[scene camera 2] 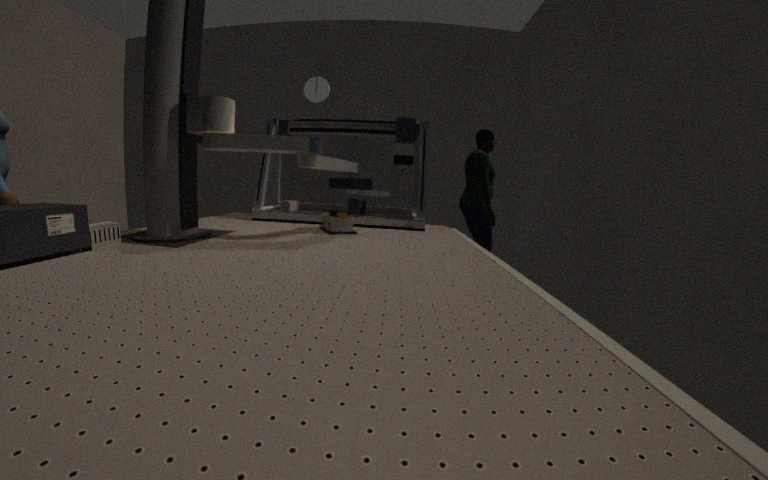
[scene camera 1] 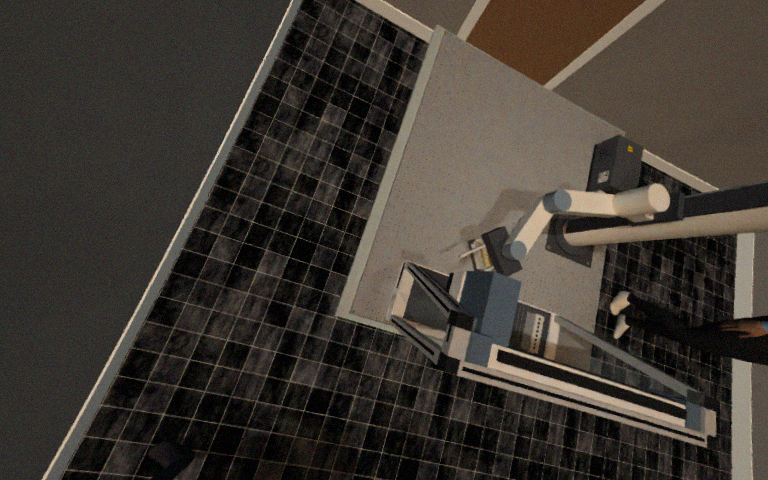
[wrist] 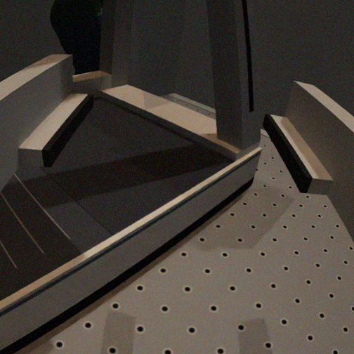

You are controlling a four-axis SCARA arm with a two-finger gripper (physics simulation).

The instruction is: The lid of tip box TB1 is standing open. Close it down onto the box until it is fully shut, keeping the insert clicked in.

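Places are measured from the arm's base along level axes (x left, y back, z up), in metres.
Where they show: gripper, fingertip midpoint: [scene camera 2: 382, 193] [scene camera 1: 463, 267]; arm's base at its link origin: [scene camera 2: 173, 239] [scene camera 1: 570, 232].
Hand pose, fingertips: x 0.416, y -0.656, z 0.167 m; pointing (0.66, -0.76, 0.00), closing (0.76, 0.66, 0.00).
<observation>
Things, the pixels of their top centre, and the offset from my fingertips. "*": a spot on its surface instead.
- bench with its yellow insert, top centre: [scene camera 2: 337, 212] [scene camera 1: 491, 254] dz -0.080, dx -0.117, dy +0.162 m
- dark control box at a spot on its surface: [scene camera 2: 45, 232] * dz -0.093, dx -0.765, dy +0.691 m
Tip box TB1 [scene camera 1: 477, 263] [scene camera 2: 338, 225] stands on the bench with its yellow insert [scene camera 1: 485, 258] [scene camera 2: 338, 215] showing. Its clear lid cannot be made out in either scene view, so its angle cannot be told. My gripper [scene camera 1: 472, 250] [scene camera 2: 368, 193] [wrist: 182, 87] is shut to its limit and empty. Its two pale fingers with dark pads still stand well apart in the wrist view. They are above the box in scene camera 2. The dark hand covers part of the box from above in scene camera 1. The box does not show in the wrist view.
A gantry machine [scene camera 1: 492, 300] [scene camera 2: 338, 216] [wrist: 165, 215] with a low rim and upright posts stands close beyond the box. The arm's column [scene camera 2: 164, 124] rises at one side, near a dark control box [scene camera 1: 614, 164] [scene camera 2: 45, 232]. People stand beyond the bench.
</observation>
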